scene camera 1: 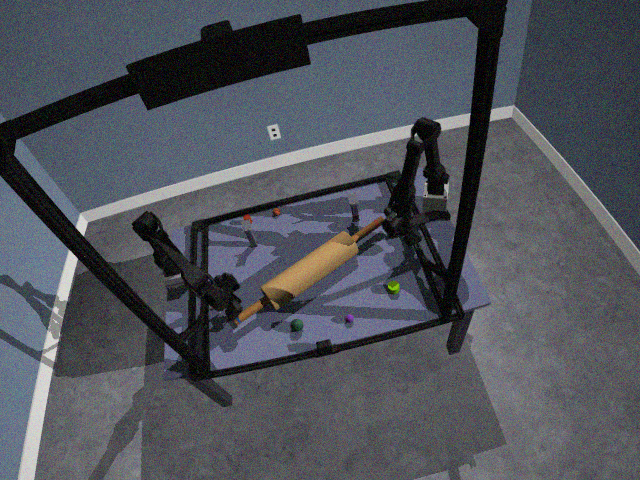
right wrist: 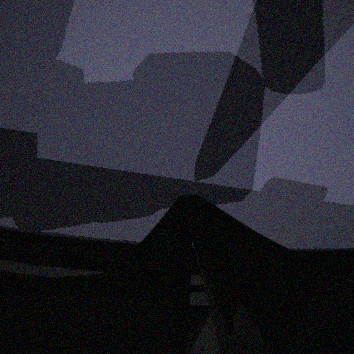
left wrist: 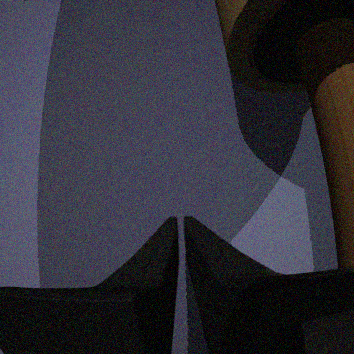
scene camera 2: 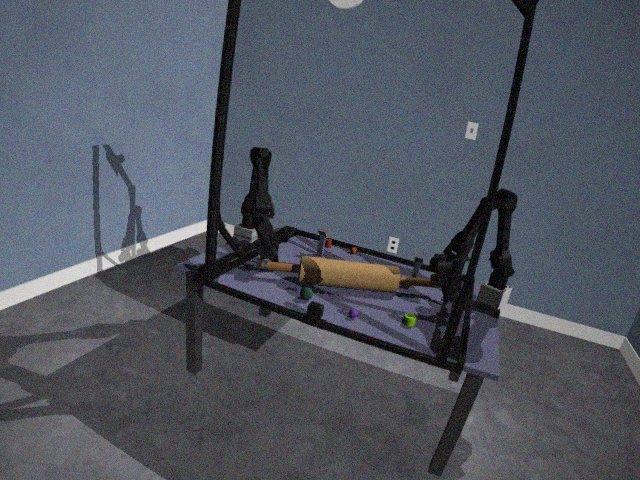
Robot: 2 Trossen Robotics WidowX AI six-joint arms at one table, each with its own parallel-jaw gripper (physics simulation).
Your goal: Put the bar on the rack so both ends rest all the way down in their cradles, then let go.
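Pixels of known places: left gripper, fingertip midpoint: (scene camera 1: 240, 301) (left wrist: 180, 224); right gripper, fingertip midpoint: (scene camera 1: 401, 235) (right wrist: 188, 203) (scene camera 2: 444, 304); left arm's base, origin of the base link: (scene camera 1: 173, 269) (scene camera 2: 249, 226); right arm's base, origin of the base link: (scene camera 1: 436, 189) (scene camera 2: 497, 285).
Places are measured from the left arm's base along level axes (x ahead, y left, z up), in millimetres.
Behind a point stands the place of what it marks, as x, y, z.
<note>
The bar, a tan rolling pin (scene camera 1: 310, 267) @(559, -163, 22) (scene camera 2: 351, 274) @(574, -182, -2) with brown handles, lies diagonally in front of the rack's two grey uprights, the left upright (scene camera 1: 250, 237) @(337, 82, -15) (scene camera 2: 322, 244) @(343, 82, -18) and the right upright (scene camera 1: 354, 210) @(776, 86, -8) (scene camera 2: 416, 267) @(778, 86, -3). It appears apart from their cradles. My left gripper (scene camera 1: 232, 313) (scene camera 2: 268, 257) @(268, -189, -54) (left wrist: 180, 224) @(268, -189, -54) is shut and empty, beside the bar's left handle; in the left wrist view that handle (left wrist: 344, 165) @(313, -240, -20) is right of the fingers. My right gripper (scene camera 1: 408, 236) @(934, -49, -70) (scene camera 2: 449, 295) @(934, -49, -70) (right wrist: 188, 203) @(934, -49, -70) is shut and empty near the right handle, whose end is partly hidden in scene camera 2.
A dark green ball (scene camera 1: 296, 324) @(469, -348, -33) (scene camera 2: 306, 292) @(474, -357, -40), a purple ball (scene camera 1: 349, 318) @(652, -363, -49) (scene camera 2: 353, 313) @(656, -368, -54) and a lime green cup-like piece (scene camera 1: 393, 287) @(832, -284, -48) (scene camera 2: 409, 319) @(835, -296, -50) lie in front of the bar. Two small red-orange objects (scene camera 1: 247, 219) @(322, 215, -42) (scene camera 1: 276, 211) @(454, 225, -47) are at the back. A black frame surrounds the table.
</note>
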